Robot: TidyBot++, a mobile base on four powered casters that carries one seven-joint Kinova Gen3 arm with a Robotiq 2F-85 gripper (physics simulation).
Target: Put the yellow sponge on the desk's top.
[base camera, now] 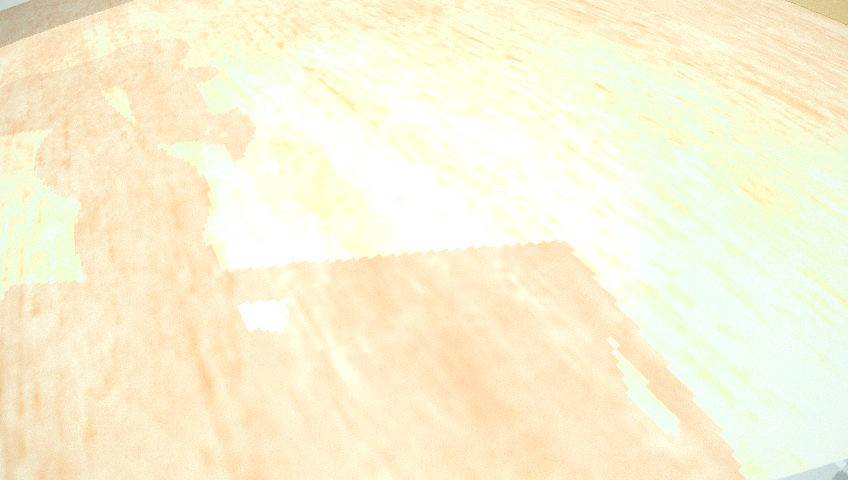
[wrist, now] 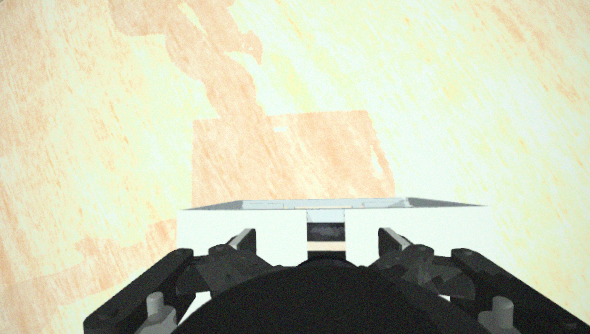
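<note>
My gripper is open, with nothing between its fingers. It shows at the bottom of the wrist view, above the white top of my own base. The yellow sponge does not show in the base camera view or in the wrist view. The desk cannot be made out in either view.
A brightly lit wooden floor stretches ahead, with the shadow of my base and arm on it. A tan surface shows at the top right corner of the base camera view; what it belongs to is unclear.
</note>
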